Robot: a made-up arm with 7 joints. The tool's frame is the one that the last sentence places.
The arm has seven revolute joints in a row. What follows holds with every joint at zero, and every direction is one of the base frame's. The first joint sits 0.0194 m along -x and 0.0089 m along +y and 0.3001 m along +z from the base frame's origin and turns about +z. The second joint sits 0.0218 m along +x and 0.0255 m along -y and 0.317 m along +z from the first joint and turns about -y. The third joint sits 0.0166 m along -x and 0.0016 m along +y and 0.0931 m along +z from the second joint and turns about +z. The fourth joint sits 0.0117 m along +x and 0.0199 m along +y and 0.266 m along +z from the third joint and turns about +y. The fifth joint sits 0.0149 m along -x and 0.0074 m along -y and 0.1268 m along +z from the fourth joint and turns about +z. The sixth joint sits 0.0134 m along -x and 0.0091 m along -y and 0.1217 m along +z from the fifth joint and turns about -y. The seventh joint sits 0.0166 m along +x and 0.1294 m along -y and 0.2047 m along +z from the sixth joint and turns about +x. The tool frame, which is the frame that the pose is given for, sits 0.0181 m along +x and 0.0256 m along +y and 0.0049 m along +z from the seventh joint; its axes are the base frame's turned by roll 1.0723, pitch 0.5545 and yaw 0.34 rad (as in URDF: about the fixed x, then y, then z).
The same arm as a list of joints. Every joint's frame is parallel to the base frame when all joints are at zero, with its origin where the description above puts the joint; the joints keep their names.
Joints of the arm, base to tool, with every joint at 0 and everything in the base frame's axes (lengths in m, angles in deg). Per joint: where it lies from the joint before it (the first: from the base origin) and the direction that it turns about. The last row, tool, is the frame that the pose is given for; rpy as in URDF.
joint 1: offset -0.0194 0.0089 0.3001 axis 0 0 1
joint 2: offset 0.0218 -0.0255 0.3170 axis 0 -1 0
joint 3: offset -0.0166 0.0016 0.0931 axis 0 0 1
joint 4: offset 0.0117 0.0199 0.2660 axis 0 1 0
joint 5: offset -0.0149 -0.0074 0.1268 axis 0 0 1
joint 6: offset -0.0134 -0.0091 0.1217 axis 0 -1 0
joint 7: offset 0.0166 -0.1294 0.2047 axis 1 0 0
tool: offset 0.0181 0.0256 0.0049 rpy 61.44 31.77 19.48

